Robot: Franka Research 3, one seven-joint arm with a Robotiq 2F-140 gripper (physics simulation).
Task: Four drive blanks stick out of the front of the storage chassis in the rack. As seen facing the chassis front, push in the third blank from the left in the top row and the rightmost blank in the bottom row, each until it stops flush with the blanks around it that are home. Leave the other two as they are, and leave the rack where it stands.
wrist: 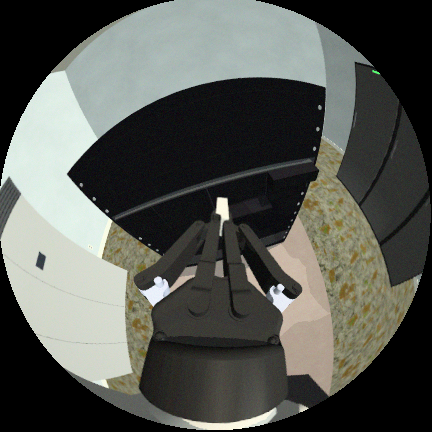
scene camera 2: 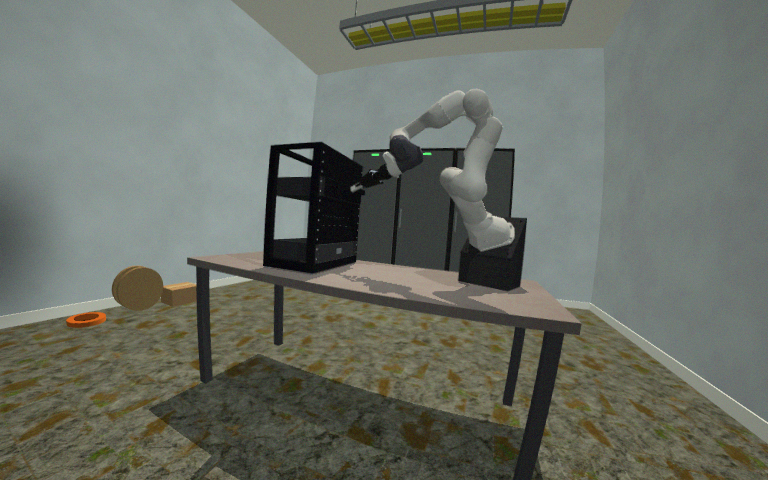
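The black rack (scene camera 2: 317, 203) (wrist: 215, 135) stands on the table, with the storage chassis (wrist: 175, 207) below a grey lip in the wrist view. One dark blank (wrist: 295, 172) sticks out at the right end of the top row. Another protruding blank (wrist: 250, 206) shows lower, right of the fingertips; its exact slot is hard to tell. The other blanks look dark, and how far they stand out cannot be told; the fingers hide part of the lower row. My gripper (scene camera 2: 355, 188) (wrist: 221, 205) is shut and empty, its pale tips before the chassis front, left of both protruding blanks. Contact cannot be told.
The table (scene camera 2: 419, 275) (wrist: 312, 345) carries the rack and the black robot base block (scene camera 2: 489, 266). Dark cabinets (scene camera 2: 424, 215) (wrist: 385, 165) stand behind. An orange ring (scene camera 2: 76, 323), a round brown object (scene camera 2: 137, 288) and a wooden box (scene camera 2: 178, 294) are on the floor at left.
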